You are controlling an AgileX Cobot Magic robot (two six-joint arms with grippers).
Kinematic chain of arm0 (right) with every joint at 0, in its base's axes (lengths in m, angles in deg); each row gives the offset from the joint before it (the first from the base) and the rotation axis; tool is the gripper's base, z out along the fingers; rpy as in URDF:
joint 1: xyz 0 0 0.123 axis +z
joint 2: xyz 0 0 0 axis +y
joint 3: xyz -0.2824 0 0.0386 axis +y
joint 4: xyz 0.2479 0 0.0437 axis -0.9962 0 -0.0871
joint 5: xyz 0 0 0 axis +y
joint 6: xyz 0.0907 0 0.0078 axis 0.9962 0 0.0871
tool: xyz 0 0 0 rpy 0 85 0
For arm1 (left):
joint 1: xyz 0 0 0.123 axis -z
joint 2: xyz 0 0 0 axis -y
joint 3: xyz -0.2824 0 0.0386 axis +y
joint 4: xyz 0.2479 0 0.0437 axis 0.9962 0 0.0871
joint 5: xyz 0 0 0 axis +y
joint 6: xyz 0.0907 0 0.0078 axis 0.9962 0 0.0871
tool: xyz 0 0 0 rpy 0 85 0
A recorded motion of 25 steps. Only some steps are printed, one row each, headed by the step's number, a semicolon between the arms.
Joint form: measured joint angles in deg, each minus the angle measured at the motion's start. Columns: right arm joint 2, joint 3, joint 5, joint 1, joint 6, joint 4; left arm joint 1, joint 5, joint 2, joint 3, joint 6, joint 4.
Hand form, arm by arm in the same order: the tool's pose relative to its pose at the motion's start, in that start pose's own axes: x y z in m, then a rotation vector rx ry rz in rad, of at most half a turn. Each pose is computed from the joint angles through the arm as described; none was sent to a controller.
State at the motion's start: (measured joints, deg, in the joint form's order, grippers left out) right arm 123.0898 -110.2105 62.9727 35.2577 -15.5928 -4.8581; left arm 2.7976 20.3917 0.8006 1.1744 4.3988 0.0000
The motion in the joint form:
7: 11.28 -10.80 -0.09 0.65 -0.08 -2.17; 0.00 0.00 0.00 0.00 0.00 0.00
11: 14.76 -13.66 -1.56 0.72 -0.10 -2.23; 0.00 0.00 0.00 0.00 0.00 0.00
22: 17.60 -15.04 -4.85 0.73 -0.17 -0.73; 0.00 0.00 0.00 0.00 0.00 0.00
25: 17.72 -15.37 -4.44 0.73 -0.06 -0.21; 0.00 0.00 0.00 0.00 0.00 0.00
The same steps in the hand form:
7: -0.0221 -0.0003 0.0532 -0.0378 -0.0023 0.0059; 0.0000 0.0000 0.0000 0.0000 0.0000 0.0000
11: -0.0271 -0.0023 0.0723 -0.0344 -0.0167 0.0064; 0.0000 0.0000 0.0000 0.0000 0.0000 0.0000
22: -0.0298 -0.0066 0.0918 -0.0024 -0.0412 -0.0051; 0.0000 0.0000 0.0000 0.0000 0.0000 0.0000
25: -0.0298 -0.0073 0.0916 0.0039 -0.0358 -0.0081; 0.0000 0.0000 0.0000 0.0000 0.0000 0.0000

